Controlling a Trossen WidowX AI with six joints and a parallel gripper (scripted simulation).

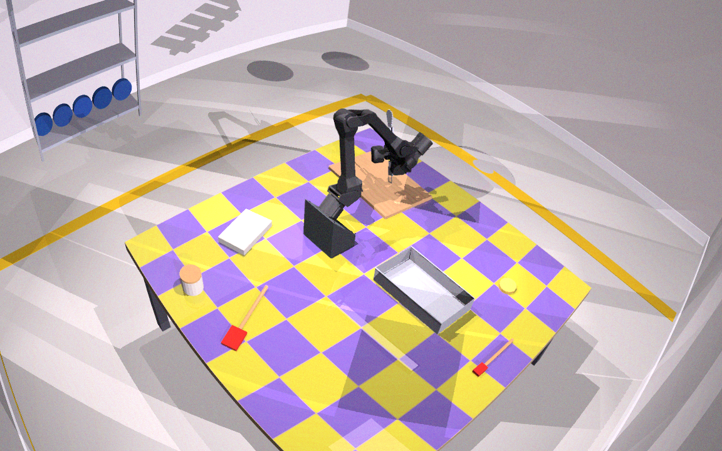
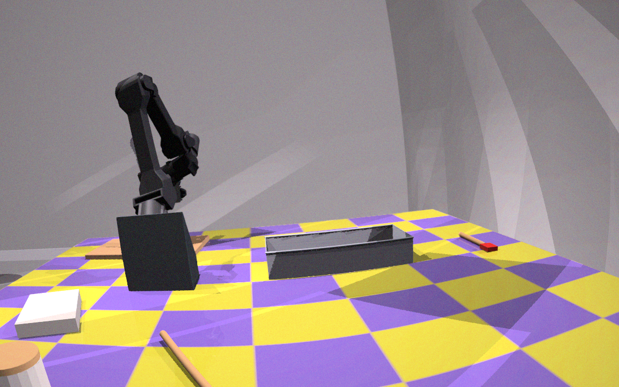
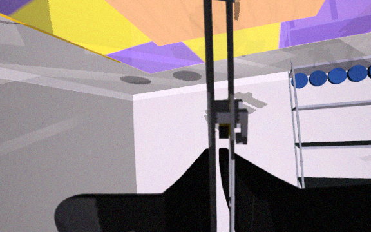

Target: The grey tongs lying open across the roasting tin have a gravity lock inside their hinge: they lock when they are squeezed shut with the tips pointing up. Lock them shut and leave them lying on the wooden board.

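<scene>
Now: the wooden board 170 mm below my gripper tip. The rest, counted from my gripper tip: white block (100 mm behind, 590 mm to the right, 160 mm below); then capped jar (10 mm behind, 900 mm to the right, 140 mm below); then roasting tin (490 mm ahead, 320 mm to the right, 150 mm below).
</scene>
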